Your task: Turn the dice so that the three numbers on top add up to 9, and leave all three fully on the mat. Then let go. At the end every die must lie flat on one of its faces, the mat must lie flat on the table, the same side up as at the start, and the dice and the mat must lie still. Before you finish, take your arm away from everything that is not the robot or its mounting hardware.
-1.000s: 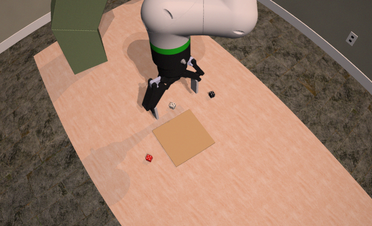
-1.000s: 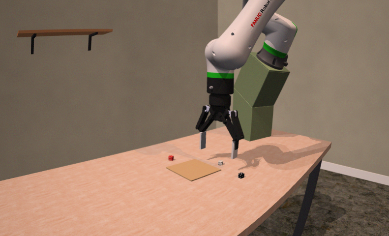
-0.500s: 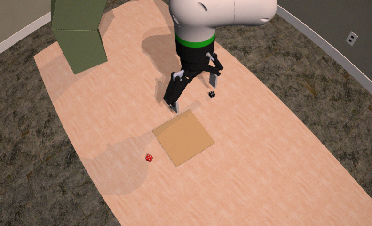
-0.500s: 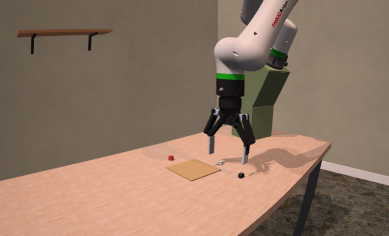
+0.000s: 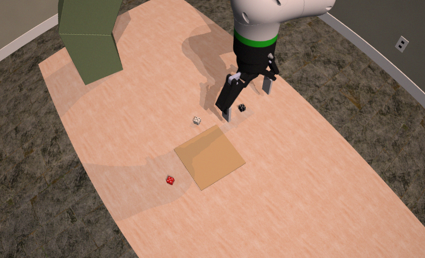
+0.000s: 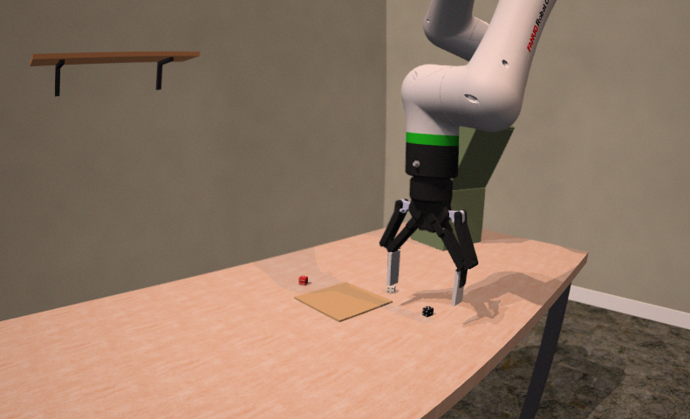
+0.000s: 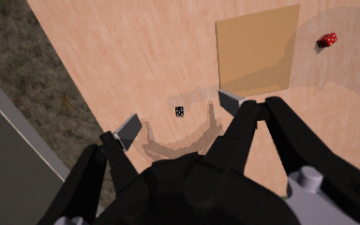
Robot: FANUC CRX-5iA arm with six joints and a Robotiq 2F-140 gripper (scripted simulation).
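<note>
Now: the black die 20 mm behind my hand and 50 mm below it. Round my hand: tan square mat: 50 mm ahead, 160 mm to the right, 60 mm below; then white die: 60 mm behind, 130 mm to the right, 50 mm below; then red die: 60 mm ahead, 280 mm to the right, 50 mm below.
</note>
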